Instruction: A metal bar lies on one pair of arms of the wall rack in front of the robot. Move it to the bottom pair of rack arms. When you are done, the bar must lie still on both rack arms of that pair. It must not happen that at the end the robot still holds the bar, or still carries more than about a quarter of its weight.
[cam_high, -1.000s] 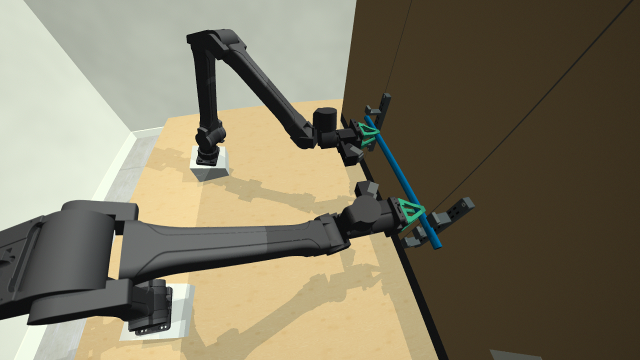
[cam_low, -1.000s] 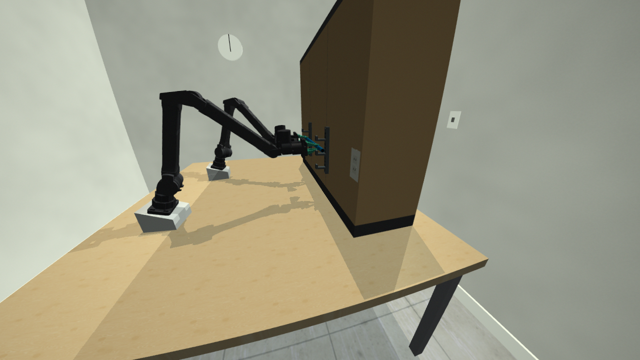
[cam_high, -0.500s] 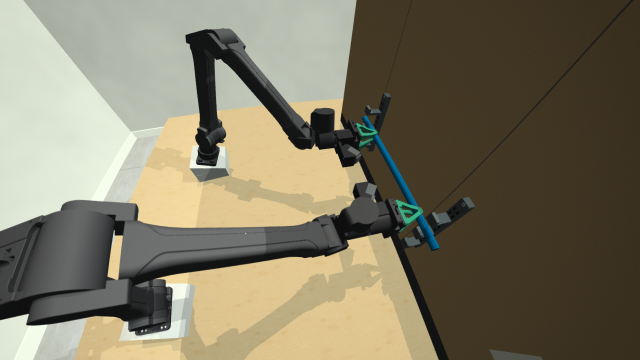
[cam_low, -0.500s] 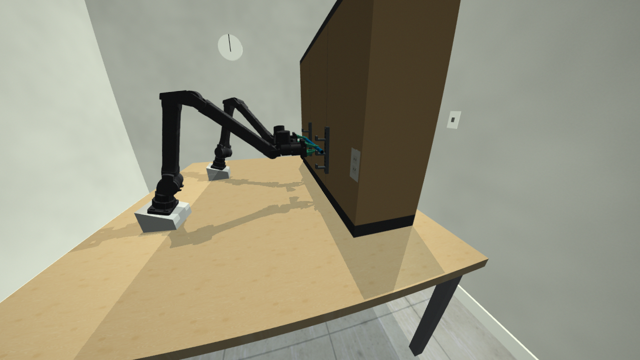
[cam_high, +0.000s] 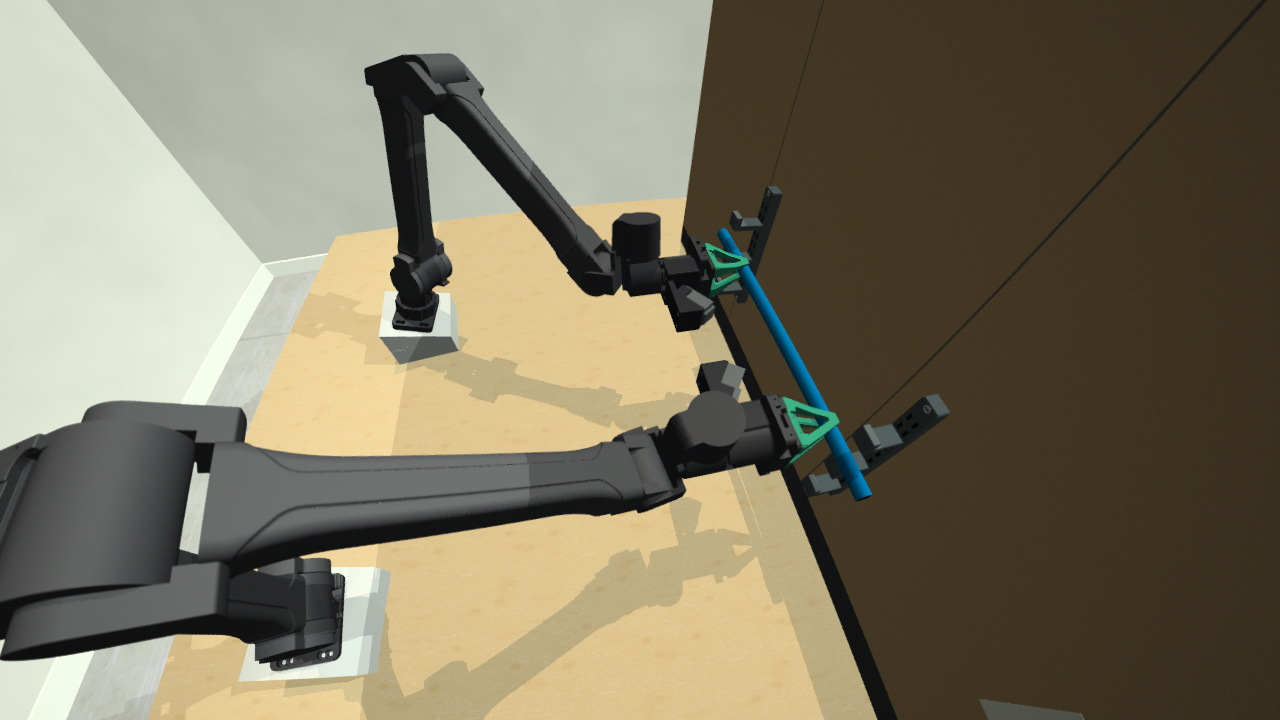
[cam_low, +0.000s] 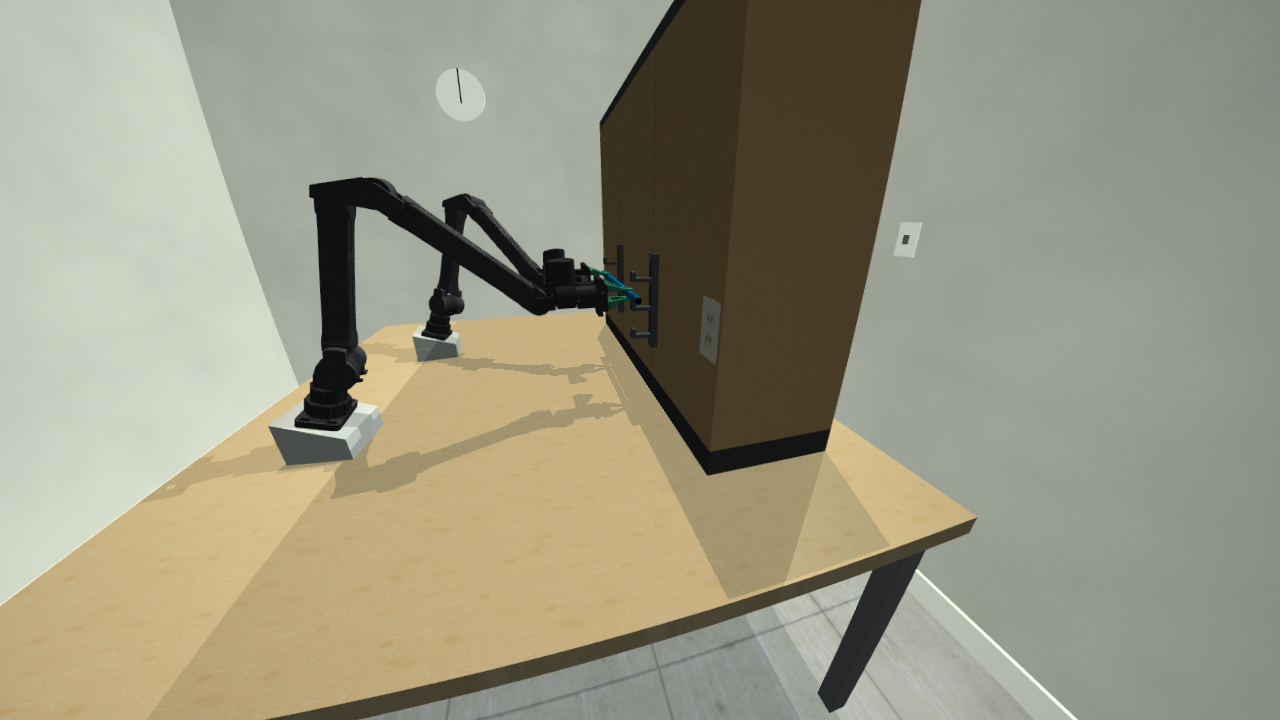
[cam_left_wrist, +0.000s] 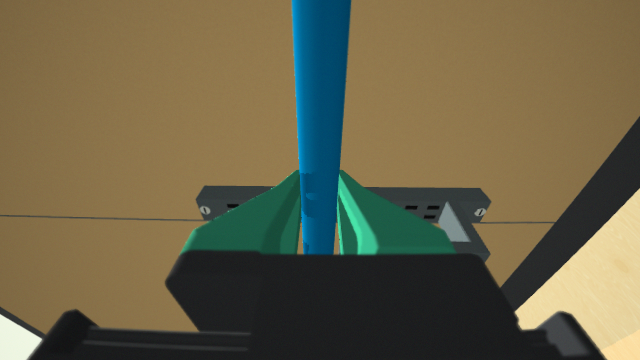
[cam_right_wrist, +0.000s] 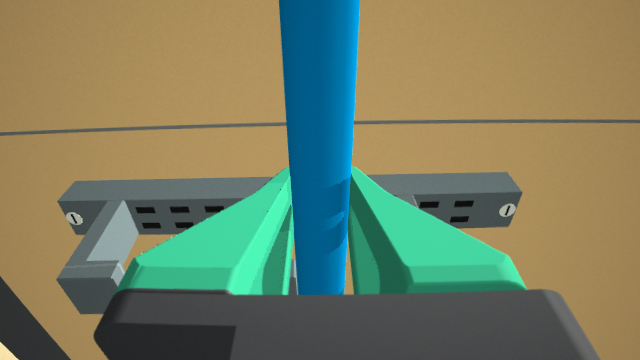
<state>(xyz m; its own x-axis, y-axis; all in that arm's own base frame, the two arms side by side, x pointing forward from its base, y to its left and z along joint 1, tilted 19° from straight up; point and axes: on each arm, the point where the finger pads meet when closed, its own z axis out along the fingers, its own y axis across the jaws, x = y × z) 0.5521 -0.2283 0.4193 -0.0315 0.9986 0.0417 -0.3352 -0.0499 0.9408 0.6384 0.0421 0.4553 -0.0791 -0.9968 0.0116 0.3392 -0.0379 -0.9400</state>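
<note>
Right now the blue metal bar is 20 mm behind my right hand and 150 mm to the left of it. From my right hand the other things lie so: black plinth (40 mm ahead, 200 mm to the left, 270 mm below); then tall brown cabinet (180 mm ahead, 220 mm to the left, 150 mm above).
Right now the blue metal bar is 15 cm to the right of my left hand and 2 cm ahead of it. The rest, counted from my left hand: black plinth: 28 cm below, 9 cm to the right, 8 cm ahead; tall brown cabinet: 23 cm ahead, 14 cm above, 7 cm to the right.
</note>
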